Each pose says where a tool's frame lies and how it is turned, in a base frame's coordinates. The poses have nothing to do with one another.
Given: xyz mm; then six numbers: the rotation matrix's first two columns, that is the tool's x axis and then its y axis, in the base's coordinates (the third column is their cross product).
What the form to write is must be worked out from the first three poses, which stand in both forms.
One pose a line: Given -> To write
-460.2 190.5 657.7 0.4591 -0.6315 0.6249 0.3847 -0.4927 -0.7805 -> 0.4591 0.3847 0.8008 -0.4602; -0.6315 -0.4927 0.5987 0.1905; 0.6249 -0.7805 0.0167 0.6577; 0 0 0 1
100.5 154.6 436.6 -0.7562 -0.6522 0.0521 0.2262 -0.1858 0.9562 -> -0.7562 0.2262 -0.6140 0.1005; -0.6522 -0.1858 0.7349 0.1546; 0.0521 0.9562 0.2880 0.4366; 0 0 0 1
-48.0 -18.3 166.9 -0.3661 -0.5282 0.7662 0.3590 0.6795 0.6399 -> -0.3661 0.3590 -0.8586 -0.0480; -0.5282 0.6795 0.5093 -0.0183; 0.7662 0.6399 -0.0591 0.1669; 0 0 0 1
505.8 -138.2 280.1 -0.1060 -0.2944 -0.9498 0.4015 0.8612 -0.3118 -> -0.1060 0.4015 0.9098 0.5058; -0.2944 0.8612 -0.4144 -0.1382; -0.9498 -0.3118 0.0269 0.2801; 0 0 0 1
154.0 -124.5 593.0 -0.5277 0.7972 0.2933 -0.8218 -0.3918 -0.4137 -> -0.5277 -0.8218 -0.2149 0.1540; 0.7972 -0.3918 -0.4593 -0.1245; 0.2933 -0.4137 0.8619 0.5930; 0 0 0 1
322.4 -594.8 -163.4 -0.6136 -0.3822 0.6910 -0.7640 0.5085 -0.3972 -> -0.6136 -0.7640 -0.1996 0.3224; -0.3822 0.5085 -0.7716 -0.5948; 0.6910 -0.3972 -0.6040 -0.1634; 0 0 0 1
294.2 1.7 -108.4 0.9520 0.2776 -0.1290 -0.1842 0.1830 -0.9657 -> 0.9520 -0.1842 -0.2445 0.2942; 0.2776 0.1830 0.9431 0.0017; -0.1290 -0.9657 0.2253 -0.1084; 0 0 0 1
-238.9 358.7 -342.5 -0.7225 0.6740 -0.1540 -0.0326 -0.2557 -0.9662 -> -0.7225 -0.0326 -0.6906 -0.2389; 0.6740 -0.2557 -0.6931 0.3587; -0.1540 -0.9662 0.2067 -0.3425; 0 0 0 1
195.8 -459.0 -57.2 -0.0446 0.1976 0.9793 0.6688 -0.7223 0.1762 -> -0.0446 0.6688 0.7422 0.1958; 0.1976 -0.7223 0.6628 -0.4590; 0.9793 0.1762 -0.0999 -0.0572; 0 0 0 1
